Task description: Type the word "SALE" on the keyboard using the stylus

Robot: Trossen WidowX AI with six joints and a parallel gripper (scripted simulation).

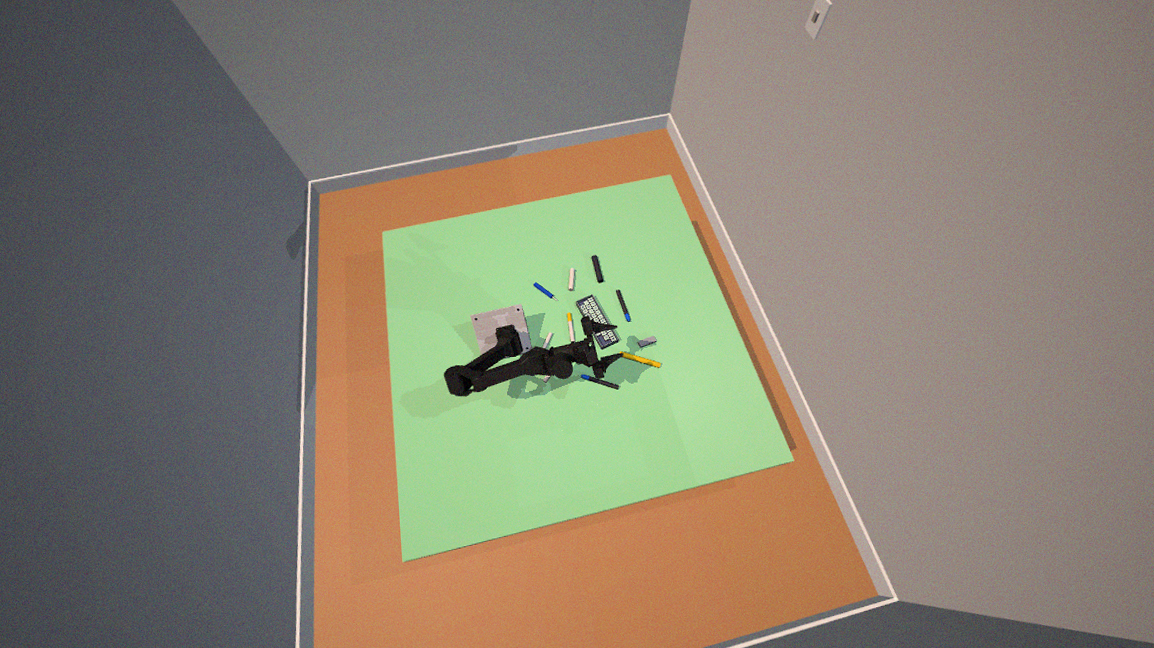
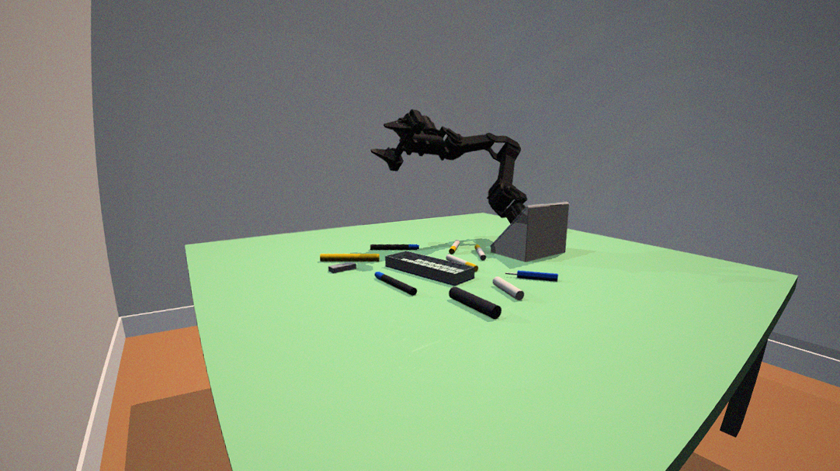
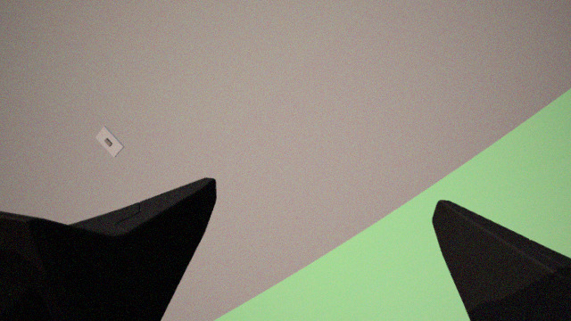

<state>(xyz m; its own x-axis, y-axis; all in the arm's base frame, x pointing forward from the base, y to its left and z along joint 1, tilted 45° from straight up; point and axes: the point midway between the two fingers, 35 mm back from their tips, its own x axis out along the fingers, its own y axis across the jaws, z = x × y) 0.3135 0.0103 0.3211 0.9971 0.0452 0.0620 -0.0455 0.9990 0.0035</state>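
Right now my gripper tip is 38 cm to the right of the blue stylus, 31 cm above it and 16 cm past it. From my gripper tip the other things lie so: grey stylus tip (36 cm to the left, 31 cm below, 14 cm behind); then yellow pen (31 cm below, 10 cm ahead, 3 cm to the left); then small grey block (31 cm below, 15 cm ahead, 10 cm to the left).
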